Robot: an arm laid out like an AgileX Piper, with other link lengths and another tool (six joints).
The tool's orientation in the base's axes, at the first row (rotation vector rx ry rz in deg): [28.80, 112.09, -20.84]
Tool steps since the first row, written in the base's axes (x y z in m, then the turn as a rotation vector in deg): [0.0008, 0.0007, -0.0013, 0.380, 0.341, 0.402]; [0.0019, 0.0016, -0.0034, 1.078, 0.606, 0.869]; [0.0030, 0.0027, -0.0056, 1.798, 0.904, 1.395]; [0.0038, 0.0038, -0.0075, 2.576, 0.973, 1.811]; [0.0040, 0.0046, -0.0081, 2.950, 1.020, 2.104]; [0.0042, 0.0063, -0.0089, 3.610, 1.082, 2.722]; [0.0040, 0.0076, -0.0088, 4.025, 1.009, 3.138]
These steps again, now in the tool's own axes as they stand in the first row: [0.0010, 0.0010, 0.0008, -0.445, 0.473, -0.029]; [0.0027, 0.0024, 0.0022, -1.082, 1.036, 0.198]; [0.0045, 0.0040, 0.0034, -1.775, 1.638, 0.403]; [0.0061, 0.0054, 0.0043, -2.432, 2.073, 0.805]; [0.0067, 0.0062, 0.0044, -2.830, 2.291, 0.953]; [0.0077, 0.0078, 0.0041, -3.628, 2.655, 1.182]; [0.0079, 0.0088, 0.0033, -4.175, 2.787, 1.367]
